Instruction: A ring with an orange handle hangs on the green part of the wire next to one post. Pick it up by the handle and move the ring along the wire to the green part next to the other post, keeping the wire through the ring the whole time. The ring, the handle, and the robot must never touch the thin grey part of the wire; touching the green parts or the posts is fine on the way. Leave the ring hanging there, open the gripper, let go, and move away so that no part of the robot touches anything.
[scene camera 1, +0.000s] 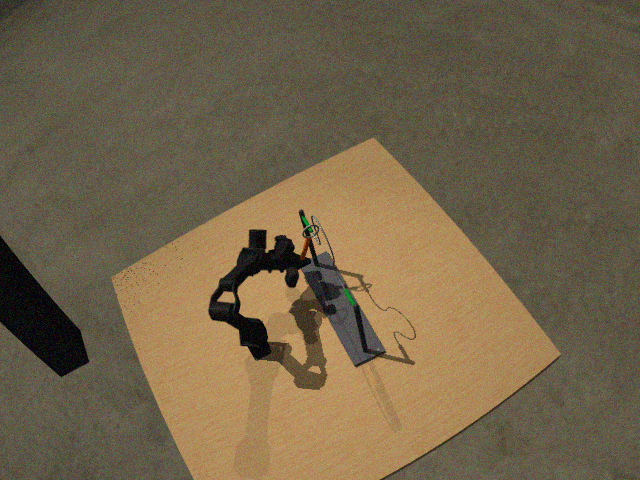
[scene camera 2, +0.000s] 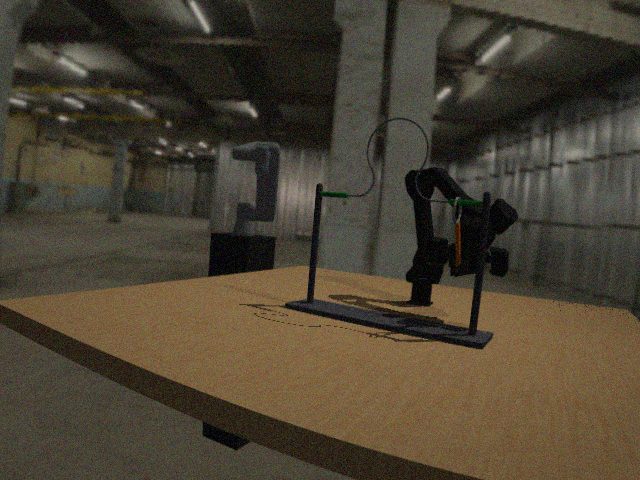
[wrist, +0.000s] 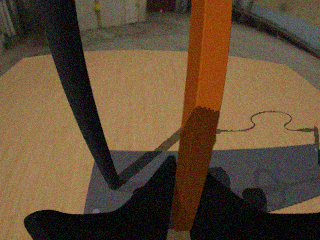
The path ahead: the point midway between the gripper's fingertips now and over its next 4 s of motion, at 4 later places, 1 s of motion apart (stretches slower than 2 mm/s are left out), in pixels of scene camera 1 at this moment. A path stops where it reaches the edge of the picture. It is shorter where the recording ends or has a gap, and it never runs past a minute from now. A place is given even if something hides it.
The gripper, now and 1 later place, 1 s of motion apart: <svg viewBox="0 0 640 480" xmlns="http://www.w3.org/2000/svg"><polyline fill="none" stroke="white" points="310,261 296,261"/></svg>
